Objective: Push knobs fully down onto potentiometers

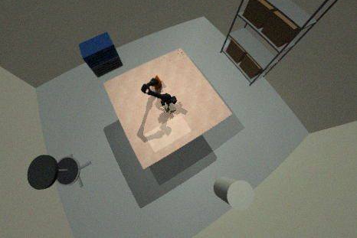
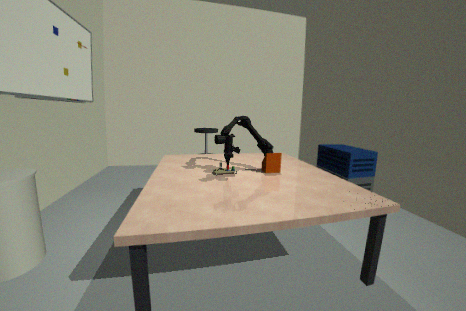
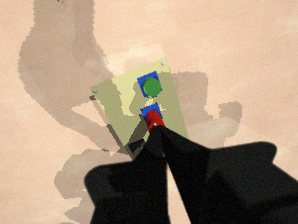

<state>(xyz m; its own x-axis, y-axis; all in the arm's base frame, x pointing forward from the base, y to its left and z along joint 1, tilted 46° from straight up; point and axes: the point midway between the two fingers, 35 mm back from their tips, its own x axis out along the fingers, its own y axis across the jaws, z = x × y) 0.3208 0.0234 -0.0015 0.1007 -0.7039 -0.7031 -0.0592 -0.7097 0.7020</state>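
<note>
Now: gripper tip 10 mm above the red knob. From my gripper tip the other things lie so: potentiometer (20 mm below).
</note>
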